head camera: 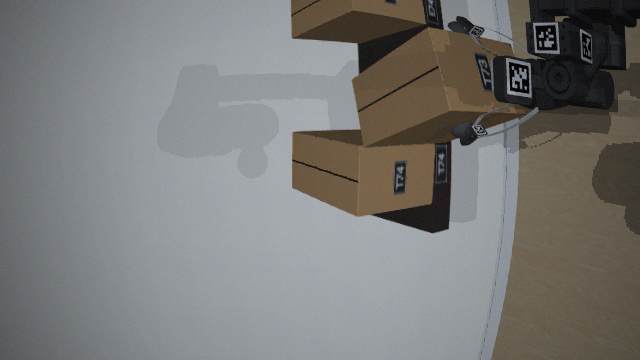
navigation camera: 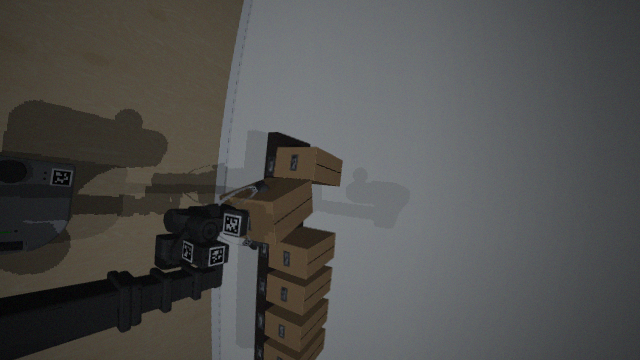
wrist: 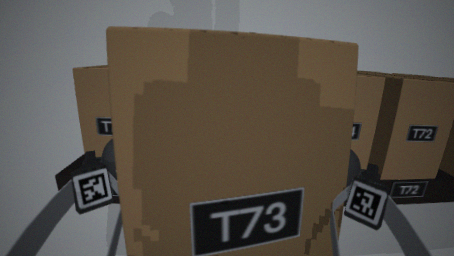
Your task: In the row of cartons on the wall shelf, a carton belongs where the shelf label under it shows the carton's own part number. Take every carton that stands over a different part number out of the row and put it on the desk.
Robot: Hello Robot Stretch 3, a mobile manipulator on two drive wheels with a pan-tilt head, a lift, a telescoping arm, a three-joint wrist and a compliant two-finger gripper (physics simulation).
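Where they show: robot's base at its link origin: [navigation camera: 11, 170].
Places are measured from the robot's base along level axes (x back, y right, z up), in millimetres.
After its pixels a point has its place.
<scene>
My gripper [head camera: 464, 79] {y 506, x 21, z 815 mm} [navigation camera: 255, 215] {y 506, x 21, z 815 mm} [wrist: 230, 161] {y 506, x 21, z 815 mm} is shut on the T73 carton [head camera: 400, 95] {y 552, x -14, z 888 mm} [navigation camera: 292, 212] {y 549, x 2, z 889 mm} [wrist: 230, 125] {y 445, x 21, z 861 mm}, one fingertip on each side. The carton is held forward of the row, at an angle to the others. The T74 carton [head camera: 380, 170] {y 679, x -148, z 828 mm} [navigation camera: 305, 162] {y 679, x -167, z 831 mm} [wrist: 92, 110] {y 680, x -198, z 807 mm} stands at the row's end over a T74 shelf label [head camera: 441, 163] {y 676, x -144, z 676 mm}. On the other side, a neighbouring carton [head camera: 340, 22] {y 784, x 129, z 846 mm} [navigation camera: 307, 250] {y 700, x 146, z 871 mm} [wrist: 367, 110] {y 710, x 236, z 818 mm} has a partly hidden label ending in 4. Beyond it, the T72 carton [wrist: 420, 105] {y 713, x 331, z 831 mm} stands over a T72 label [wrist: 410, 189] {y 707, x 352, z 676 mm}. The desk does not show.
The dark wall shelf [head camera: 435, 220] {y 672, x -257, z 686 mm} [navigation camera: 287, 140] {y 739, x -266, z 692 mm} carries several more cartons [navigation camera: 300, 320] {y 754, x 455, z 847 mm} toward the bottom of the navigation view. My arm [navigation camera: 65, 305] {y 57, x 85, z 950 mm} reaches in from the lower left there. The pale wall [head camera: 200, 250] {y 926, x -338, z 1092 mm} is behind the shelf, and brown floor [head camera: 565, 250] {y 642, x -474, z 0 mm} lies below.
</scene>
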